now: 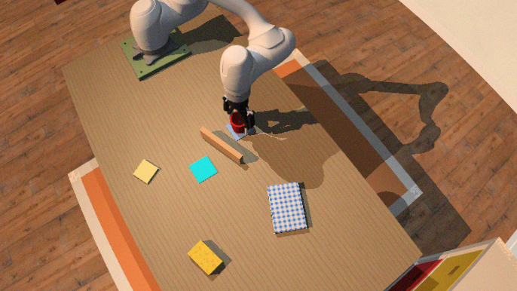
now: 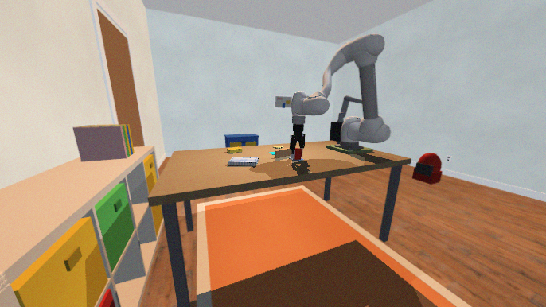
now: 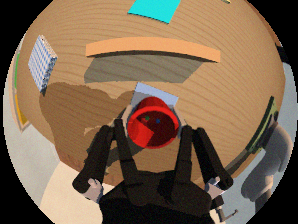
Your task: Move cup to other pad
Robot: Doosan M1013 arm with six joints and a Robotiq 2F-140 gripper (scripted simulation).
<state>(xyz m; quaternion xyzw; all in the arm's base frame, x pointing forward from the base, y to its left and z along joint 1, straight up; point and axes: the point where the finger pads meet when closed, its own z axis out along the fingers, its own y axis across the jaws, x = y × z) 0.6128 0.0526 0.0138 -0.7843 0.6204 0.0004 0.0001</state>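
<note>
Now: hand 20 mm above the red cup. The rest, counted from my hand: cyan pad (60 mm ahead, 230 mm to the right, 50 mm below); grey pad (50 mm below); wooden rail (30 mm ahead, 110 mm to the right, 20 mm below).
</note>
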